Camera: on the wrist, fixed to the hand. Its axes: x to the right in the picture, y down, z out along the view.
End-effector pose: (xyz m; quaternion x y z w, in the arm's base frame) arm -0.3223 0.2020 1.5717 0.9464 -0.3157 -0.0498 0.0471
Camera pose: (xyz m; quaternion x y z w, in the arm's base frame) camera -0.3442 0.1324 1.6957 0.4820 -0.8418 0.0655 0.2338
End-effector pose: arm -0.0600 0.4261 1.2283 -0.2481 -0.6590 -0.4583 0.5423
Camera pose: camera 0.0605 0.3600 1.2708 -0.6342 -0.1898 -0.0963 0.7433
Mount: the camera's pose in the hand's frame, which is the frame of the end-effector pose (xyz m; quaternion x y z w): 0.0165 0.0833 -0.1161 -0.1360 0.1202 0.6593 0.7297
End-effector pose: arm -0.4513 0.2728 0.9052 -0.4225 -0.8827 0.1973 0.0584
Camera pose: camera -0.3703 0.3673 0.9773 0.9219 0.3853 -0.0116 0.0388
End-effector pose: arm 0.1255 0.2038 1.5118 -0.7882 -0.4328 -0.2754 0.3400
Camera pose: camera 0.1895 0.0892 1.5707 -0.8736 0.2822 -0.1304 0.3745
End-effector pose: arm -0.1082 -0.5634 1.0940 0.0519 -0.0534 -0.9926 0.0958
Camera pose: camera -0.0958 -0.6591 0.9873 0.1089 0.0733 -0.6621 0.7378
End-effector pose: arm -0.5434 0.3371 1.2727 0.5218 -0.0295 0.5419 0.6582
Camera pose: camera -0.6598 0.4208 1.2845 0.2066 -0.3601 0.8880 0.1975
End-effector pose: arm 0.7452 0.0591 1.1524 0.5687 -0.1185 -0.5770 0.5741
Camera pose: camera 0.8862 0.0798 1.1719 0.3281 -0.3139 0.0097 0.8909
